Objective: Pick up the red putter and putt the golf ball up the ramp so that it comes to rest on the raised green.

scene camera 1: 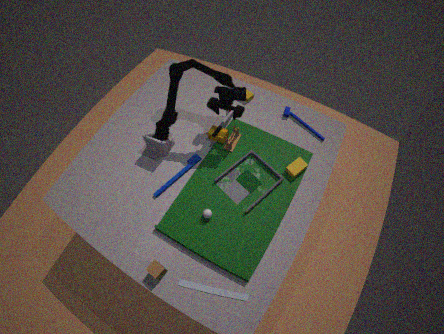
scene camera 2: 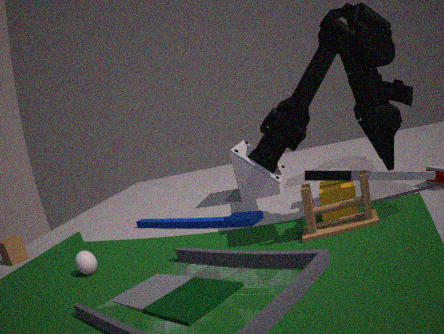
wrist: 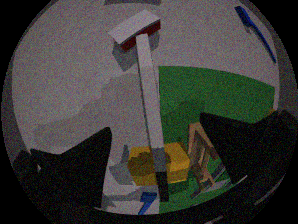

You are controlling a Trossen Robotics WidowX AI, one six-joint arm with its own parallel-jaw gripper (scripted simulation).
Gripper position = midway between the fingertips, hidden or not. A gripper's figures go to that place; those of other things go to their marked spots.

Labels:
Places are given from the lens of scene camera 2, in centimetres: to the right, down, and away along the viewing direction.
gripper (scene camera 2: 386,163): 27, -1, 57
yellow block (scene camera 2: 330,192): 16, 4, 57

